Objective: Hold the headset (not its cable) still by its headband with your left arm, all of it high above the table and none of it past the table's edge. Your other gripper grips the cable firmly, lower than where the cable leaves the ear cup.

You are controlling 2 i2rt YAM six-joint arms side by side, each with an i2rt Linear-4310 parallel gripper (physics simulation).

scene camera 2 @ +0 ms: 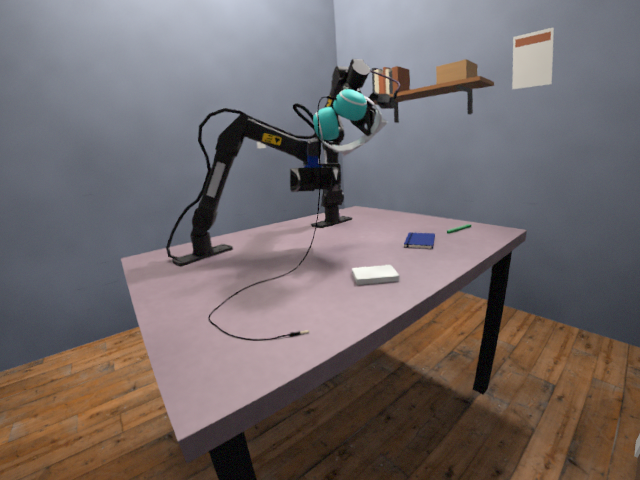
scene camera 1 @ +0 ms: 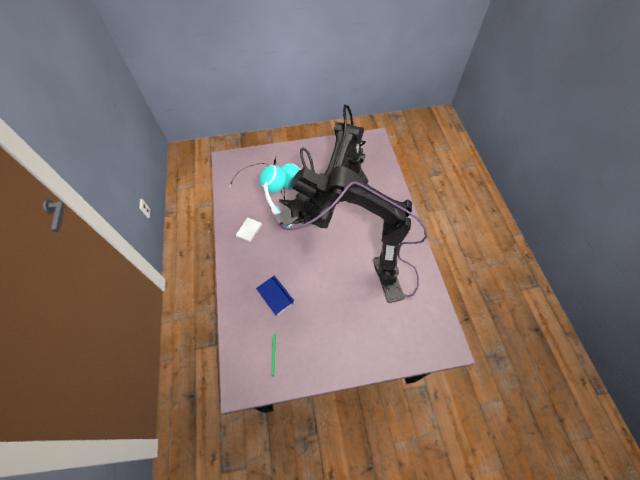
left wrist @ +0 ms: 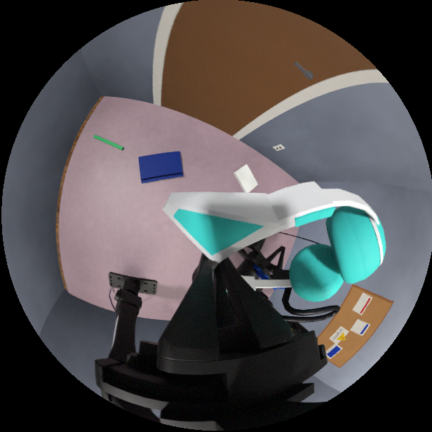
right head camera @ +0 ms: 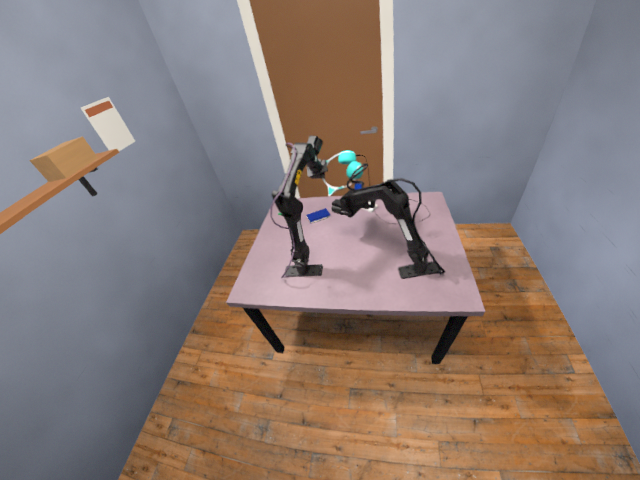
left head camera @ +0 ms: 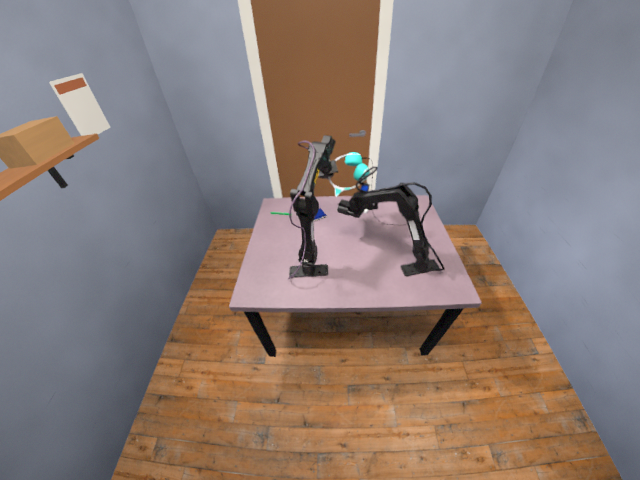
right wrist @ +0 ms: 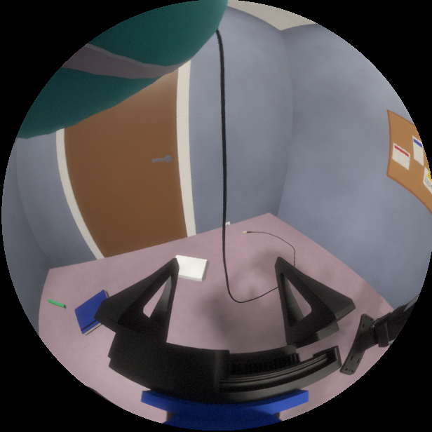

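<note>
The teal and white headset (left head camera: pixel 353 158) (right head camera: pixel 347 157) (scene camera 1: pixel 272 178) (scene camera 2: pixel 351 104) hangs high above the table. My left gripper (left wrist: pixel 211 250) is shut on its white headband (left wrist: pixel 220 202). The black cable (scene camera 2: pixel 311 242) (right wrist: pixel 224 150) leaves an ear cup (right wrist: pixel 125 35), hangs down and curves over the table to its plug (scene camera 2: pixel 299 333). My right gripper (right wrist: pixel 226 263) is open, below the ear cups. In the right wrist view the cable crosses between its spread fingertips and runs beyond them; its distance from them is hard to tell.
A white box (scene camera 1: pixel 249 229) (scene camera 2: pixel 375 274), a blue notebook (scene camera 1: pixel 275 295) (scene camera 2: pixel 419 240) and a green pen (scene camera 1: pixel 273 354) (scene camera 2: pixel 459 228) lie on the pink table (scene camera 1: pixel 361 330) (scene camera 2: pixel 170 310). The two arms are close together, with the right wrist below the headset.
</note>
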